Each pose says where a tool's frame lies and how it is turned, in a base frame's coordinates. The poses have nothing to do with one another.
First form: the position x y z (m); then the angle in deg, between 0 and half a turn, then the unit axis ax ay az.
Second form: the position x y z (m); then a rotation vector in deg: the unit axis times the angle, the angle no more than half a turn. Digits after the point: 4 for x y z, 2 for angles.
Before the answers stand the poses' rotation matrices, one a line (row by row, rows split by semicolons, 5 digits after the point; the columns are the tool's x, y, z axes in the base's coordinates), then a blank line. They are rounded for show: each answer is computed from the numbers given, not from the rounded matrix.
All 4 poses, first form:
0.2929 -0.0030 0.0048 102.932 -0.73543 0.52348 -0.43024
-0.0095 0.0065 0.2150 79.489 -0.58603 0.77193 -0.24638
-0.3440 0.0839 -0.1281 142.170 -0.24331 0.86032 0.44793
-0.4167 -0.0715 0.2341 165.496 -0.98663 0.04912 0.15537
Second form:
0.43811 -0.05181 0.89743; -0.89047 0.11157 0.44115; -0.12298 -0.99241 0.00274
0.46320 -0.12760 0.87702; -0.61209 0.66959 0.42070; -0.64093 -0.73169 0.23205
-0.68388 -0.64939 0.33259; -0.09993 0.53492 0.83897; -0.72272 0.54051 -0.43072
0.94774 -0.13430 -0.28940; -0.05647 -0.96338 0.26212; -0.31400 -0.23208 -0.92062

0.2929 -0.0030 0.0048 -75.70 53.88 -44.29
-0.0095 0.0065 0.2150 -46.58 61.36 -19.58
-0.3440 0.0839 -0.1281 -34.59 122.31 63.68
-0.4167 -0.0715 0.2341 -163.28 8.13 25.71

